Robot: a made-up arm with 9 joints. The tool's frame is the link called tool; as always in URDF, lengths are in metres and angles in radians. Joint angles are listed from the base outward.
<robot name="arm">
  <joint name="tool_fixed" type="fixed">
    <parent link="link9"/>
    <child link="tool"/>
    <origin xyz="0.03 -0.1 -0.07" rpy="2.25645 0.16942 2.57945"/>
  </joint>
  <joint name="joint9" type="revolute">
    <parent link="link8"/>
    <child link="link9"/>
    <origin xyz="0.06 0.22 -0.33" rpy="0 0 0"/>
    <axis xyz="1 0 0"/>
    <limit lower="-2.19" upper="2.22"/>
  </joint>
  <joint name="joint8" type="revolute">
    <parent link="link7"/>
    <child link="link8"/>
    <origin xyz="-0.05 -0.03 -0.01" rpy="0 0 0"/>
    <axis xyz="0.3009 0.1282 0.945"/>
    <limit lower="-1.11" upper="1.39"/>
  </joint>
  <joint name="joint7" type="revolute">
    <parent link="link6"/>
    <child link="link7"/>
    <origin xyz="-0.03 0 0.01" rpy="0 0 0"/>
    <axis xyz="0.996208 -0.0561 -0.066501"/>
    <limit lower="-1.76" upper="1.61"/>
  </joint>
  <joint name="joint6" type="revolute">
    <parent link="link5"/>
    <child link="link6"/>
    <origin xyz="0.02 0 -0.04" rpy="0 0 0"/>
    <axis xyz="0 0 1"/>
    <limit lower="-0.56" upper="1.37"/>
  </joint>
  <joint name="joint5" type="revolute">
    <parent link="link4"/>
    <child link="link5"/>
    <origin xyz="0 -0.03 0.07" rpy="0 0 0"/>
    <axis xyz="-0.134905 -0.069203 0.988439"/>
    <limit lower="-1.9" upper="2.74"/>
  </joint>
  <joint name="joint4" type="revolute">
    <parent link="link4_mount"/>
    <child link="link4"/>
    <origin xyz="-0.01 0.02 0.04" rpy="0 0 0"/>
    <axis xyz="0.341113 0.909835 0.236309"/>
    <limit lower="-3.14" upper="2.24"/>
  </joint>
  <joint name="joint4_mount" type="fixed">
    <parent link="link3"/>
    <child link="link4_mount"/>
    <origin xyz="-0.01 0.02 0.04" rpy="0 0 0"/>
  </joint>
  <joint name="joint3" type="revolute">
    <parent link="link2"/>
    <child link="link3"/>
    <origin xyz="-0.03 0.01 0.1" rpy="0 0 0"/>
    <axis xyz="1 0 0"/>
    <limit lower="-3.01" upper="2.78"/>
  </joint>
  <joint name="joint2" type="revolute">
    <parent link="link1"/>
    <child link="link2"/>
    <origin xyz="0 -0.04 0.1" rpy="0 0 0"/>
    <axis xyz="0 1 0"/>
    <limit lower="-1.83" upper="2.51"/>
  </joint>
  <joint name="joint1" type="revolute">
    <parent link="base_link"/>
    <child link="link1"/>
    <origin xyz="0.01 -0.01 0.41" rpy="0 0 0"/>
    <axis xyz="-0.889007 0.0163 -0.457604"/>
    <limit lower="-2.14" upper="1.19"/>
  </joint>
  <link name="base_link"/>
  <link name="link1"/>
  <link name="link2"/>
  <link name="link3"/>
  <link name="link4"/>
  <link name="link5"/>
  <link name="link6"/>
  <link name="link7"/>
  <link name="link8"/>
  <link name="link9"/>
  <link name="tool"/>
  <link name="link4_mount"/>
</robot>
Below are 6 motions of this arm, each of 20 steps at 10 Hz.
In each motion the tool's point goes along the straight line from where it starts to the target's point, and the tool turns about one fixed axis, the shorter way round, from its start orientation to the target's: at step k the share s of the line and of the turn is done. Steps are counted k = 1, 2, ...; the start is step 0. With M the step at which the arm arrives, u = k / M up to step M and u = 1 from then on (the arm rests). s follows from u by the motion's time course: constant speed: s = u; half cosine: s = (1 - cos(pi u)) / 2; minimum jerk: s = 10 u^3 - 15 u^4 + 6 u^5.
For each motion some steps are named. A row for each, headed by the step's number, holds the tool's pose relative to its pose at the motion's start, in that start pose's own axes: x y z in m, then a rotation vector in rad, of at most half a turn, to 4 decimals.
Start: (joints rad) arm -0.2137 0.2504 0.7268 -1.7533 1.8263 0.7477 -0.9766 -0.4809 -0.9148
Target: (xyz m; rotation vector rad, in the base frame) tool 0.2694 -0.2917 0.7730 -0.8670 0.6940 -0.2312
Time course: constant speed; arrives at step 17
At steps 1, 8, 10, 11, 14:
1: 0.0090 0.0025 -0.0068 -0.0024 -0.0087 0.0541
8: 0.0720 0.0200 -0.0548 -0.0195 -0.0699 0.4325
10: 0.0900 0.0250 -0.0684 -0.0244 -0.0874 0.5406
11: 0.0990 0.0275 -0.0753 -0.0268 -0.0961 0.5947
14: 0.1260 0.0350 -0.0958 -0.0341 -0.1223 0.7569

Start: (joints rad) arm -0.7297 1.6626 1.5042 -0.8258 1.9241 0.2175 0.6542 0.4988 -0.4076
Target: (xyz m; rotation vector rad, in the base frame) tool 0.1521 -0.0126 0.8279 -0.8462 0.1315 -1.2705
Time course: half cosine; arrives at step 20
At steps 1, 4, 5, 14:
1: -0.0020 0.0007 0.0001 -0.0064 -0.0044 0.0081
4: -0.0312 0.0115 0.0019 -0.0997 -0.0687 0.1254
5: -0.0479 0.0176 0.0029 -0.1529 -0.1054 0.1923
14: -0.2594 0.0952 0.0155 -0.8288 -0.5713 1.0425

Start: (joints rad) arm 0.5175 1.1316 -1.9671 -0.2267 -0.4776 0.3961 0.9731 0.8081 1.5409
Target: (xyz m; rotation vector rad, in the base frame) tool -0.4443 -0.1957 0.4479 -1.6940 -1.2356 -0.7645
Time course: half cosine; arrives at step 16
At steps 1, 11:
1: -0.0016 0.0009 -0.0020 -0.0005 -0.0008 -0.0004
11: -0.1268 0.0750 -0.1643 -0.0366 -0.0636 -0.0327

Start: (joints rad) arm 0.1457 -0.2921 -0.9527 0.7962 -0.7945 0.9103 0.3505 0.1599 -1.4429
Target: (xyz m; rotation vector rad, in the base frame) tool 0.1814 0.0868 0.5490 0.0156 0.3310 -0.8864
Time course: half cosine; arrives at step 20
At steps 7, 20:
7: -0.0880 -0.0312 -0.0114 0.2038 -0.5842 0.2223
20: -0.3225 -0.1143 -0.0416 0.7464 -2.1400 0.8141

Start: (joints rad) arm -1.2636 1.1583 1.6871 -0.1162 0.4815 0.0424 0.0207 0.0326 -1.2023
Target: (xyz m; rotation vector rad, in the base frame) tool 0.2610 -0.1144 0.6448 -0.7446 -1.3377 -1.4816
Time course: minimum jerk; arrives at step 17
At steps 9, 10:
9: -0.0336 0.0362 -0.0321 -0.0074 -0.1142 0.2537
10: -0.0401 0.0431 -0.0383 -0.0089 -0.1362 0.3027

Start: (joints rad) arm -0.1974 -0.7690 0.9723 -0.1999 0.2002 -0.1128 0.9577 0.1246 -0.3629
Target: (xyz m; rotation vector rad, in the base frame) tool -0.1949 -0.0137 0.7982 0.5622 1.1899 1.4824
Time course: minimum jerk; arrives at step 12
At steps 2, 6, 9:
2: -0.0036 0.0023 -0.0020 0.0368 -0.0222 -0.0219
6: -0.0506 0.0321 -0.0286 0.5183 -0.3132 -0.3084
9: -0.0907 0.0576 -0.0514 0.9293 -0.5615 -0.5530

